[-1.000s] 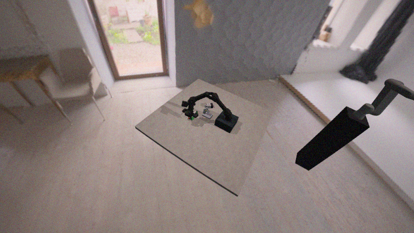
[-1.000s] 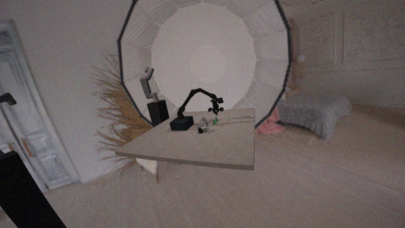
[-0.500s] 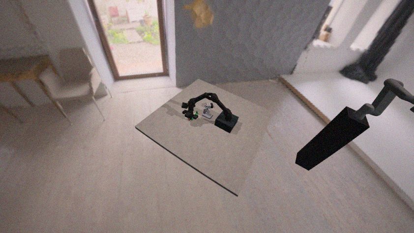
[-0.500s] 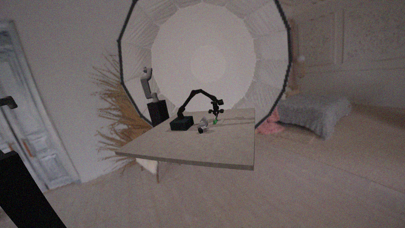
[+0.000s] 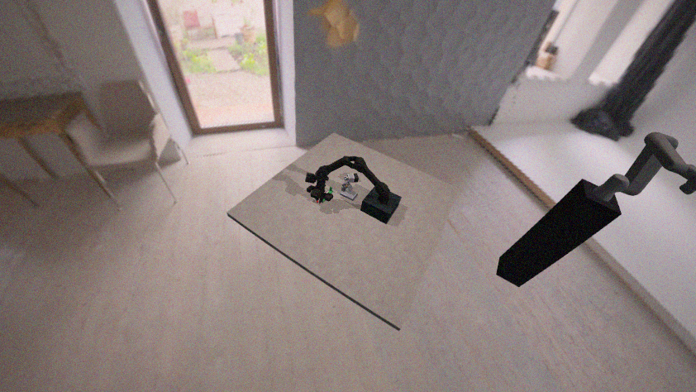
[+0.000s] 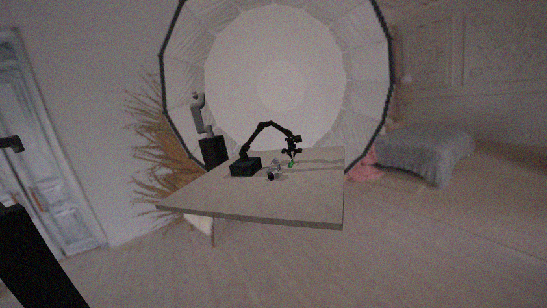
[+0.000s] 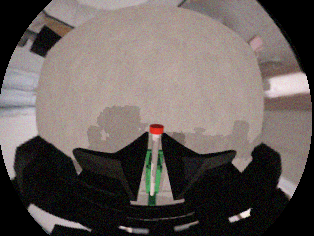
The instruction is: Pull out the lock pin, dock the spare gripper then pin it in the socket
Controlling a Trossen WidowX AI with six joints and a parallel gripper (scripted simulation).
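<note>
Right now my gripper tip is 1 cm short of the green strip and 10 cm to the left of it. The rest, counted from my gripper tip: spare gripper 3 cm behind, 37 cm to the right; grey mount 9 cm behind, 22 cm to the right, 3 cm above.
</note>
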